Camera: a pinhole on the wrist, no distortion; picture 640 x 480 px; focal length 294.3 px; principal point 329.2 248.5 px. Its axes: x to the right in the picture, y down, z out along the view. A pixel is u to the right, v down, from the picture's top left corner.
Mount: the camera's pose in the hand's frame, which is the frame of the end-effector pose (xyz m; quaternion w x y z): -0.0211 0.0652 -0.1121 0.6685 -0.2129 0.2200 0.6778
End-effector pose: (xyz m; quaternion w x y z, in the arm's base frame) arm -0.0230 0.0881 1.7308 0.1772 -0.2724 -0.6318 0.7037
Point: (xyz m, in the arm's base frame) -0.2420 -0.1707 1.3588
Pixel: 331.9 195.3
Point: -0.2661 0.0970 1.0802
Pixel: 515.1 58.0
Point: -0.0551 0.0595 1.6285
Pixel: 210.0 157.5
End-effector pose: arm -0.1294 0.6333 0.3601 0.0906 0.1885 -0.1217 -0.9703
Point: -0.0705 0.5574 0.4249
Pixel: 212.2 340.9
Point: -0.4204 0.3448 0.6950
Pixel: 294.6 121.0
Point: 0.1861 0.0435 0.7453
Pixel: 543.4 390.6
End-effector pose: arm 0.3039 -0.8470 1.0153 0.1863 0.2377 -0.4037 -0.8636
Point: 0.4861 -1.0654 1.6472
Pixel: 521.0 347.3
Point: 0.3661 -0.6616 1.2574
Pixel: 148.1 453.4
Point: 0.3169 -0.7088 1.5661
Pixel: 300.9 355.8
